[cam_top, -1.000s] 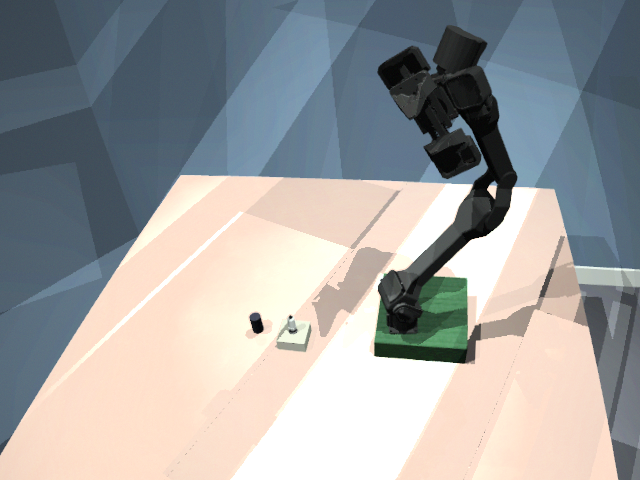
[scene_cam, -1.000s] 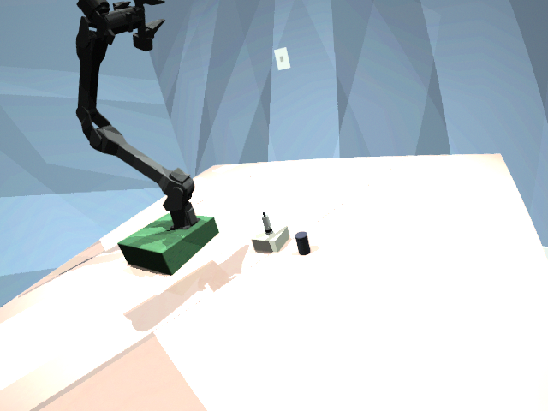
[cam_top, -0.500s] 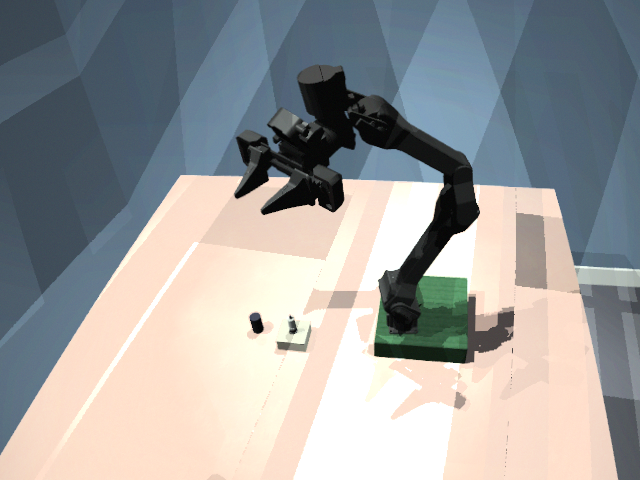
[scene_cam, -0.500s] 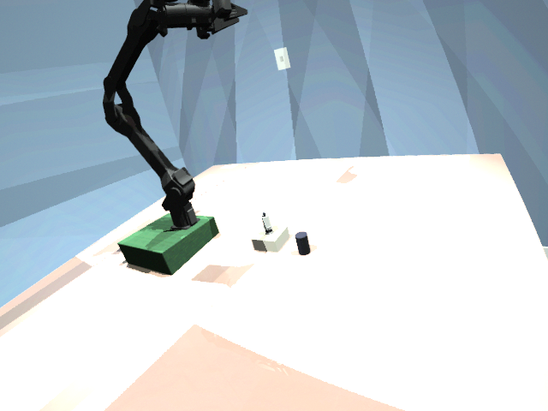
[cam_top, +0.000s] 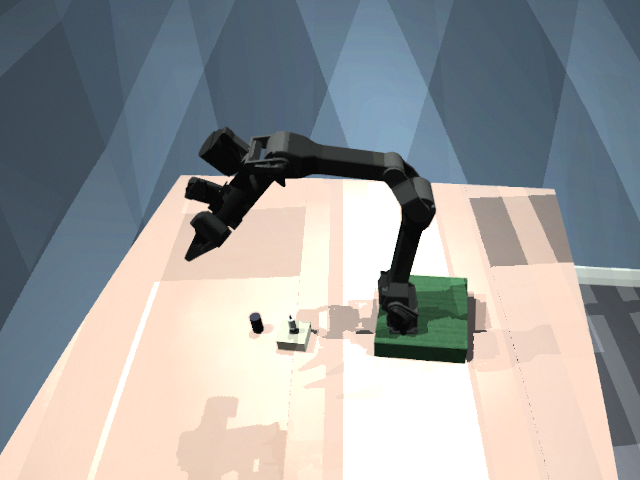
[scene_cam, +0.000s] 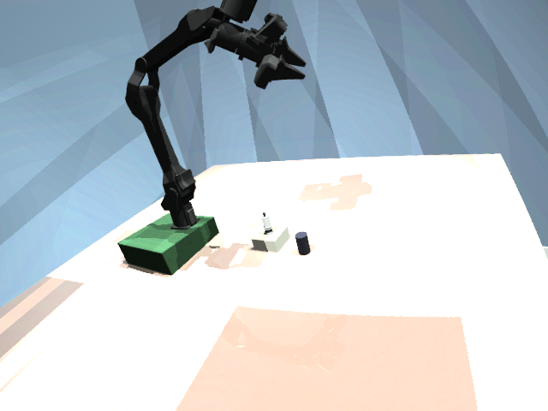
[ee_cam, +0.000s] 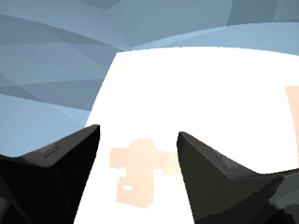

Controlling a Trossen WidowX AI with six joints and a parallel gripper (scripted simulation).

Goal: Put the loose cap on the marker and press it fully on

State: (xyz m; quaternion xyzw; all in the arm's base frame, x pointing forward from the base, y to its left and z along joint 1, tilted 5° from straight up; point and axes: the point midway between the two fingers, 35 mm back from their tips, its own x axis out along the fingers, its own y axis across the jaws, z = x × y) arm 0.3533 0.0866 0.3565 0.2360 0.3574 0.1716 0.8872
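Right now the dark cap is 360 mm below my gripper tip, 150 mm to the right of it and 30 mm behind it.
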